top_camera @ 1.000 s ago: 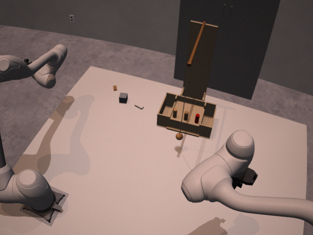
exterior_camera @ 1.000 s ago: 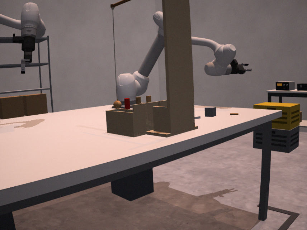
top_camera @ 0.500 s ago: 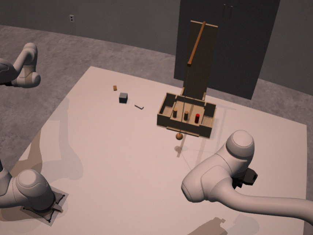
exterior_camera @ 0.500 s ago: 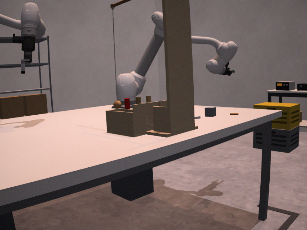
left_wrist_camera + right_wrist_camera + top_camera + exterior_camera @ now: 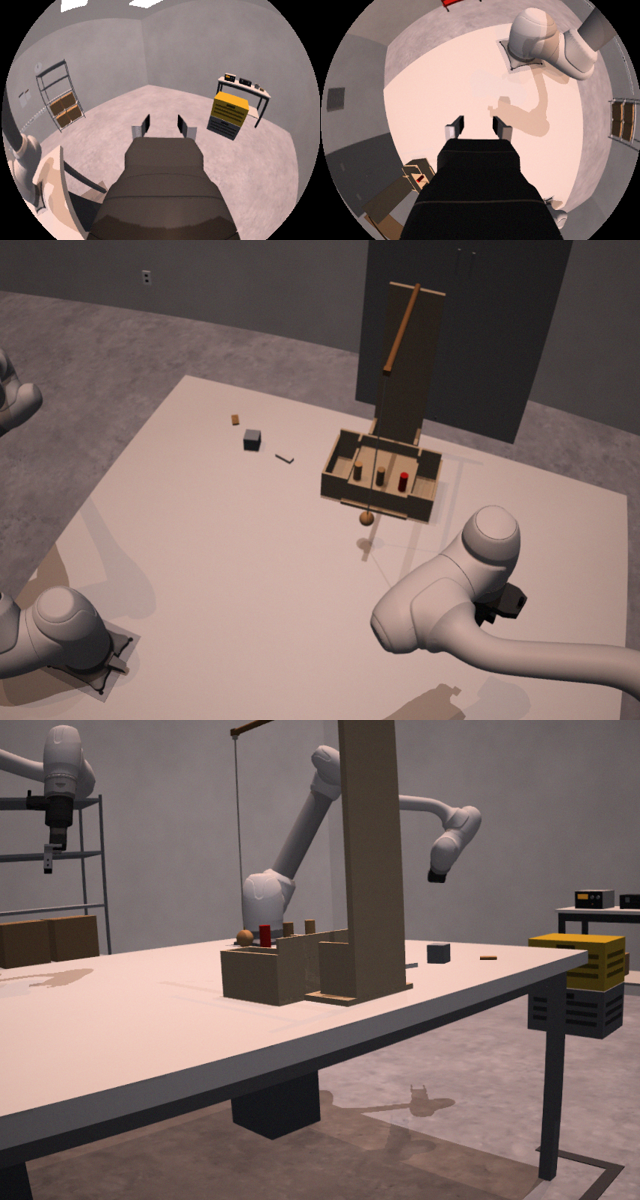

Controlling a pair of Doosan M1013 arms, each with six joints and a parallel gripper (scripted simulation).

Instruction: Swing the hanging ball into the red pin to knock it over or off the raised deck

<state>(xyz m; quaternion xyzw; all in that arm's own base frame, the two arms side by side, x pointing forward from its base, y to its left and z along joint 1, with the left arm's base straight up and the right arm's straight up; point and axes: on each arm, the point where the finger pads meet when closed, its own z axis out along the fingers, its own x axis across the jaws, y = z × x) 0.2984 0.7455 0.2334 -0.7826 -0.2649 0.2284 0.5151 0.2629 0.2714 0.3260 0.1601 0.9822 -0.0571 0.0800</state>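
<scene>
Right now the orange-brown ball is 390 mm ahead of my right hand, 360 mm to the left of it and 210 mm below it. The rest, counted from my right hand: dark cube: 640 mm ahead, 820 mm to the left, 300 mm below; then red pin: 550 mm ahead, 290 mm to the left, 210 mm below; then flat pale piece: 620 mm ahead, 700 mm to the left, 320 mm below.
</scene>
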